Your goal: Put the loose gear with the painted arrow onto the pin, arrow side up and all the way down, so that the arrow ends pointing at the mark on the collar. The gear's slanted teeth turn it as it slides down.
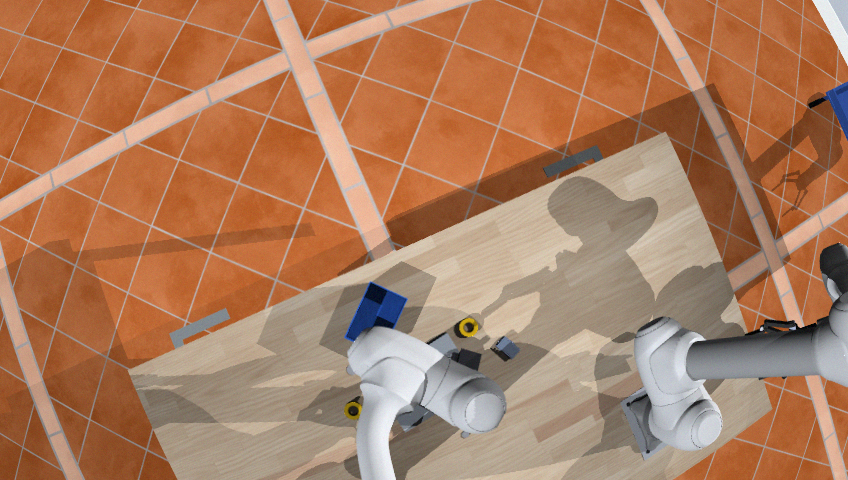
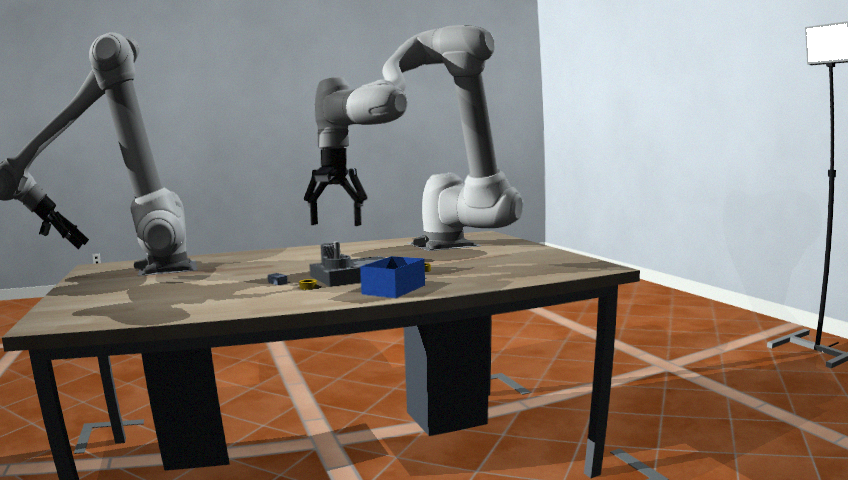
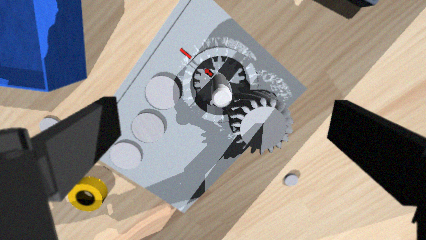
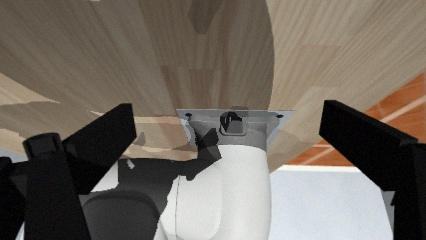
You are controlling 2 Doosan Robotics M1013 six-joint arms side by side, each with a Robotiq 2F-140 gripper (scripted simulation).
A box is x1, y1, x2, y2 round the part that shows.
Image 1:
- grey base plate: [397, 332, 458, 431]
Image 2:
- my left gripper: [304, 148, 366, 225]
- my right gripper: [34, 196, 88, 249]
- blue bin: [360, 256, 424, 297]
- grey base plate: [309, 241, 384, 286]
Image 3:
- my left gripper: [0, 96, 425, 239]
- grey base plate: [100, 0, 307, 212]
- gear with arrow: [194, 56, 244, 104]
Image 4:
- my right gripper: [0, 100, 425, 239]
